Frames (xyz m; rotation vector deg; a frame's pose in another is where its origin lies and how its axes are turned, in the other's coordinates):
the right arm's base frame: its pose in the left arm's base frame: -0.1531 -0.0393 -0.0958 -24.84 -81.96 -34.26
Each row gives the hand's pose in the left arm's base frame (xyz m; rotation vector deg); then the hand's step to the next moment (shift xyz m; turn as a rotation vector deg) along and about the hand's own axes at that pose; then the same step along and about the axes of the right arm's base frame.
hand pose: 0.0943 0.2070 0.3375 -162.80 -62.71 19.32
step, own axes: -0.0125 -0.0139 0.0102 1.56 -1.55 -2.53
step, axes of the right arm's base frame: -0.0066 -0.0116 0.0166 2.15 2.34 1.06
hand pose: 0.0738 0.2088 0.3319 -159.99 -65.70 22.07
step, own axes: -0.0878 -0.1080 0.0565 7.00 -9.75 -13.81
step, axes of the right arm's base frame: -0.0244 -0.0816 0.1237 12.24 11.51 7.24
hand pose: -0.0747 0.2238 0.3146 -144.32 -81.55 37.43
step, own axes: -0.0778 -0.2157 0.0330 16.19 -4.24 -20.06
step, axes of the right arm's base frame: 0.0563 -0.0928 0.2047 12.93 22.63 1.78
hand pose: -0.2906 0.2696 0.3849 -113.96 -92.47 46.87
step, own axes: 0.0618 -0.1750 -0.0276 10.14 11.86 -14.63
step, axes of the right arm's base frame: 0.1105 0.0266 0.1493 0.73 18.44 -10.82
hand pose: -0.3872 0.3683 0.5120 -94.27 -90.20 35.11
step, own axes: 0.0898 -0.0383 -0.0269 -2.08 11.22 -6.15
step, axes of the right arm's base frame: 0.0506 0.0728 0.0489 -4.75 4.60 -11.15
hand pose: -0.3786 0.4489 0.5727 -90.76 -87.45 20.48
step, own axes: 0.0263 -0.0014 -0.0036 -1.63 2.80 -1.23
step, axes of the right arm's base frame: 0.0099 0.0228 0.0095 -1.66 0.13 -3.04
